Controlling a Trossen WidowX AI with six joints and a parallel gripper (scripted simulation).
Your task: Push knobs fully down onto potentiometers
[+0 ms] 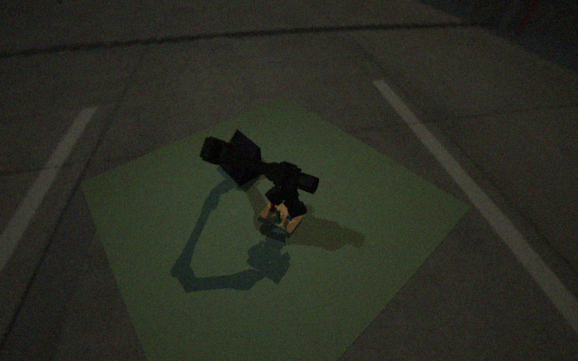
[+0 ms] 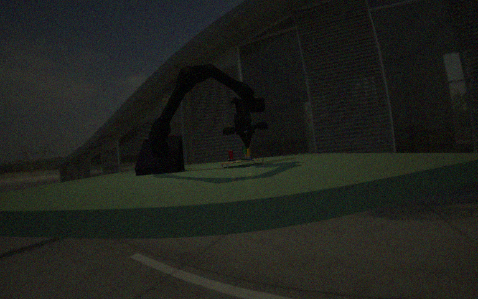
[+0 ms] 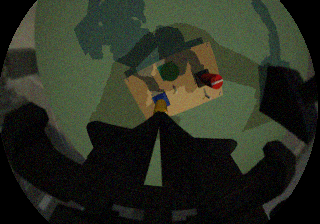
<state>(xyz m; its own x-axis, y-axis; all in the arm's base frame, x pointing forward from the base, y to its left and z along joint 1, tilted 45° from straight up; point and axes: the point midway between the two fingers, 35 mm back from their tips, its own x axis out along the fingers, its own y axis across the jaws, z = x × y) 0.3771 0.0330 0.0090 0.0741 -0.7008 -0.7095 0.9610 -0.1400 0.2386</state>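
Right now the orange knob is 1 cm below my gripper tip. From my gripper tip the other things lie so: red knob (7 cm behind, 4 cm to the right, 2 cm below).
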